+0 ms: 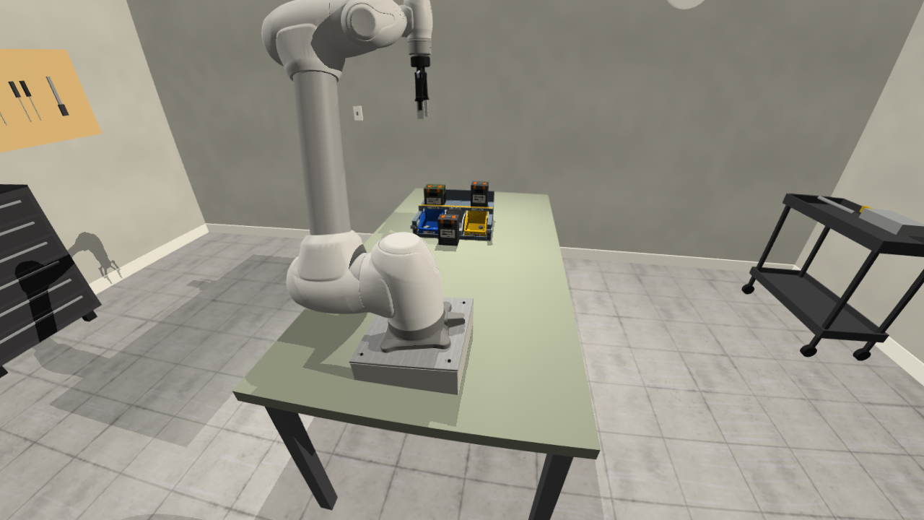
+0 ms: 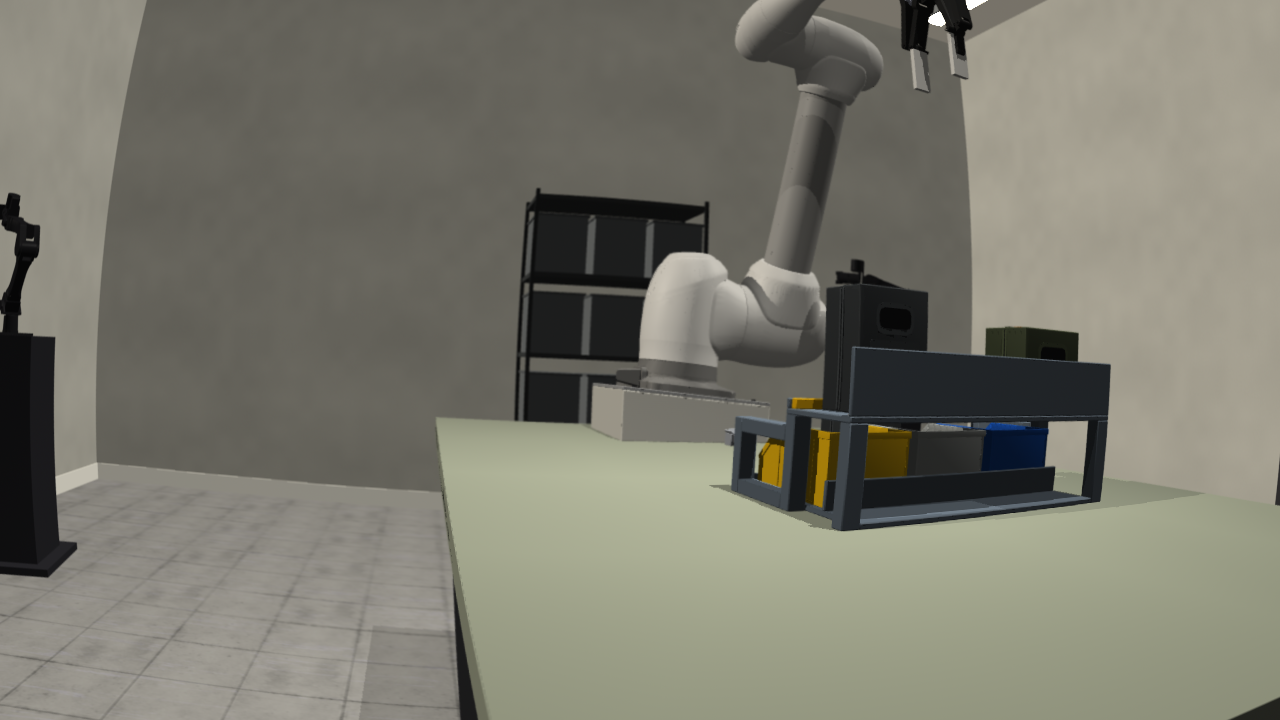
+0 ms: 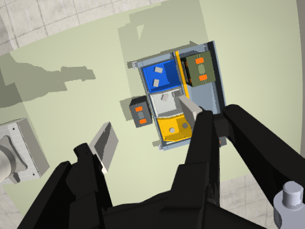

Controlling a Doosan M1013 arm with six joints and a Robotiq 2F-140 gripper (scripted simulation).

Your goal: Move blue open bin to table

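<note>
Right now my hand is 530 mm above the blue open bin, 80 mm short of it and 10 mm to the left of it. Also, from my hand: yellow bin 530 mm below, 230 mm to the right, 50 mm ahead; then grey bin 530 mm below, 120 mm to the right, 60 mm ahead.
</note>
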